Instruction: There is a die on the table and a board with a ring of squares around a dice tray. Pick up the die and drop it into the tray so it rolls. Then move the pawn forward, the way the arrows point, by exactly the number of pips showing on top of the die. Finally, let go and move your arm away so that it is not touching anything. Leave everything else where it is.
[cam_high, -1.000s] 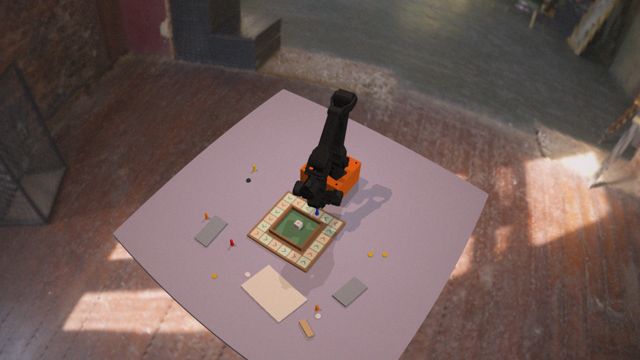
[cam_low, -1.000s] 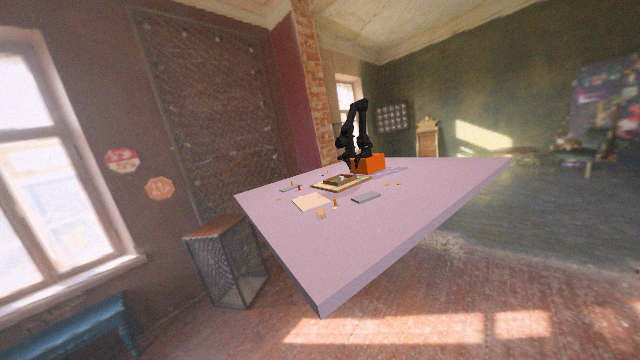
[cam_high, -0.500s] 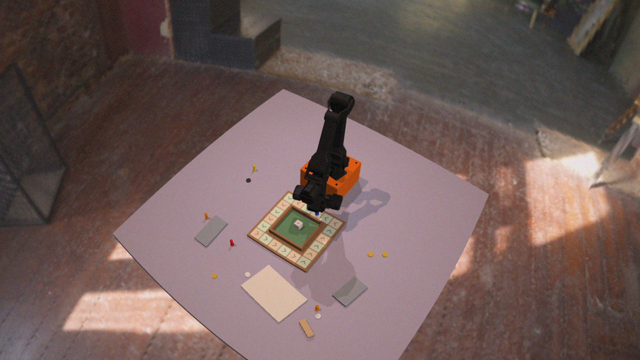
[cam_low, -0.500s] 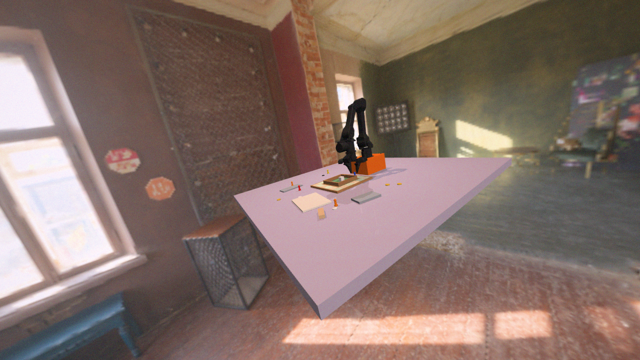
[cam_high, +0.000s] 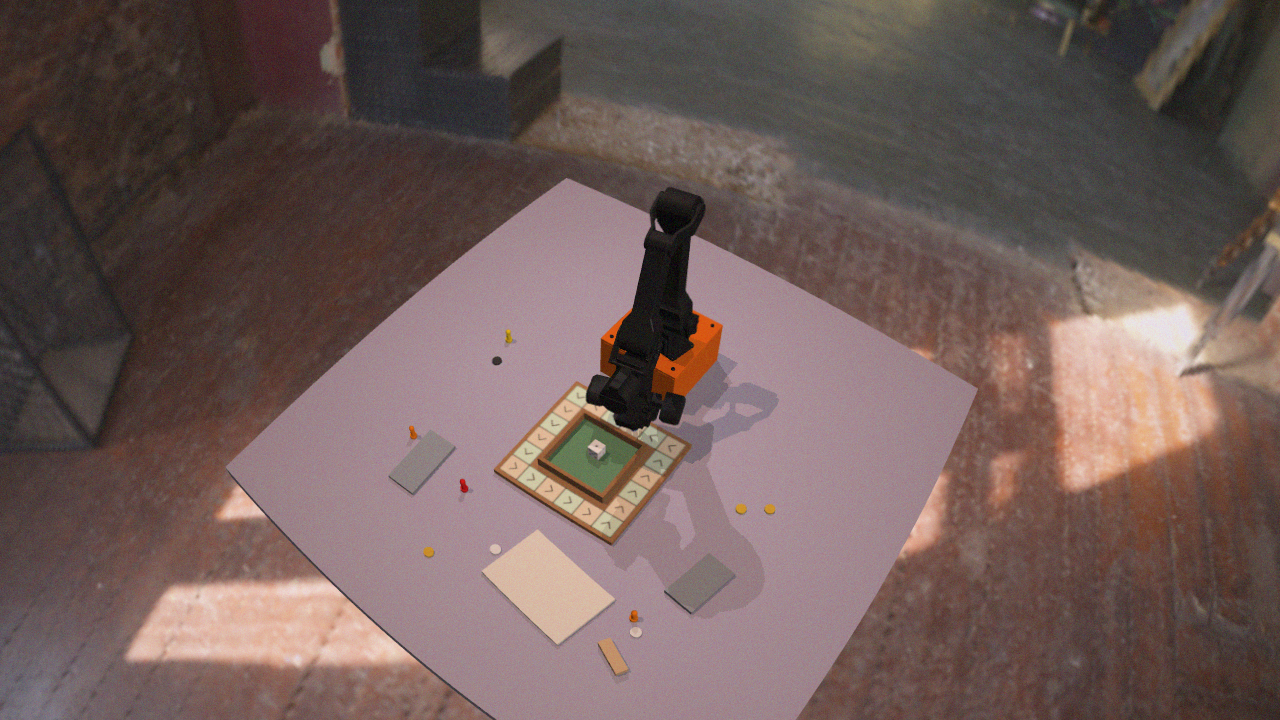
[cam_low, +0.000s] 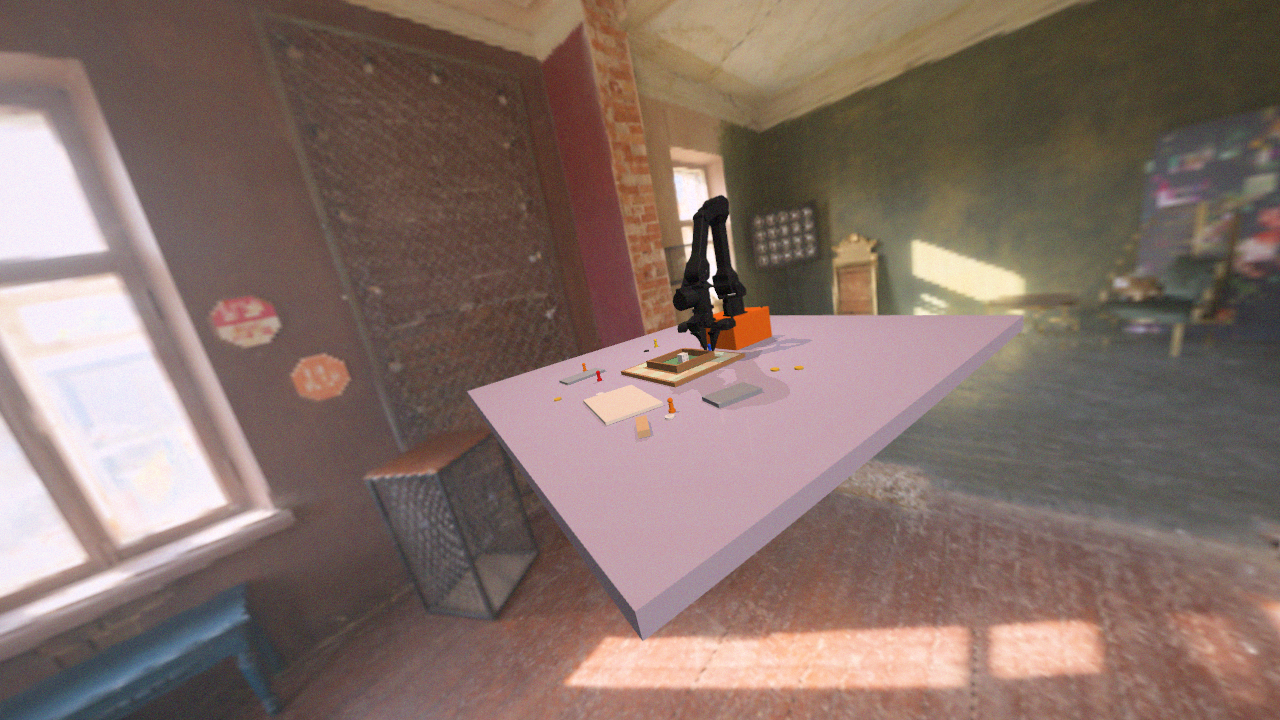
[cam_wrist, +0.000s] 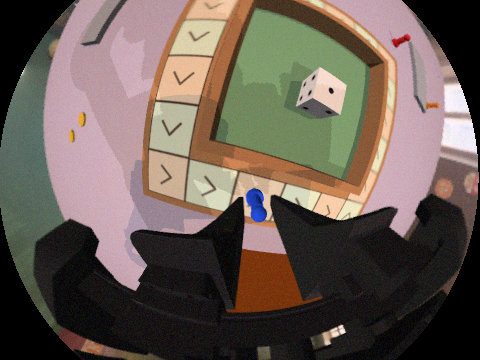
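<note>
Now: the white die 10 cm ahead of my gripper tip. Also, from my gripper tip: blue pawn: 1 cm above; then yellow pawn: 4 cm ahead, 37 cm to the right, 1 cm below; then red pawn: 36 cm ahead, 11 cm to the right, 1 cm below.
</note>
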